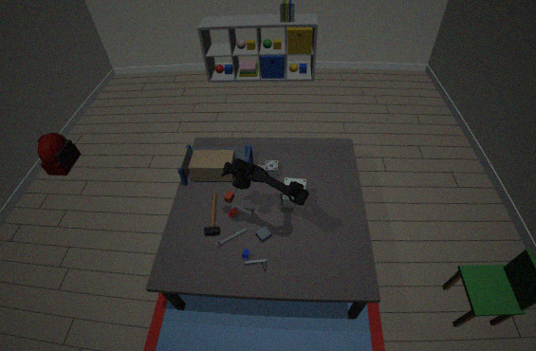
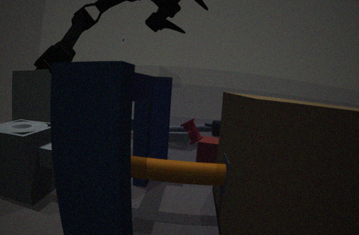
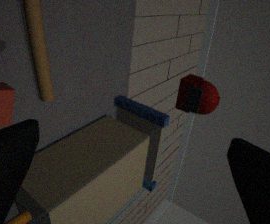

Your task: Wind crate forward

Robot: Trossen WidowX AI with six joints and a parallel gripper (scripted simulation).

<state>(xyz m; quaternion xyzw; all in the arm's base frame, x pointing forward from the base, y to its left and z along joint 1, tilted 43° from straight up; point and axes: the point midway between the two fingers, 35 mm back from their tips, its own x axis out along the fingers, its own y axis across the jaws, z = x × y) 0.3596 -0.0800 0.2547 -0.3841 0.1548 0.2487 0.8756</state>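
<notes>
Now: the grey winch handle 31 cm below my gripper tip, 4 cm behind it and 1 cm to the right of it. From my gripper tip the other things lie so: red knob (30 cm below, 1 cm to the left); then grey block (31 cm below, 21 cm behind, 16 cm to the left); then blue steel frame (36 cm to the right, 22 cm below, 6 cm behind).
</notes>
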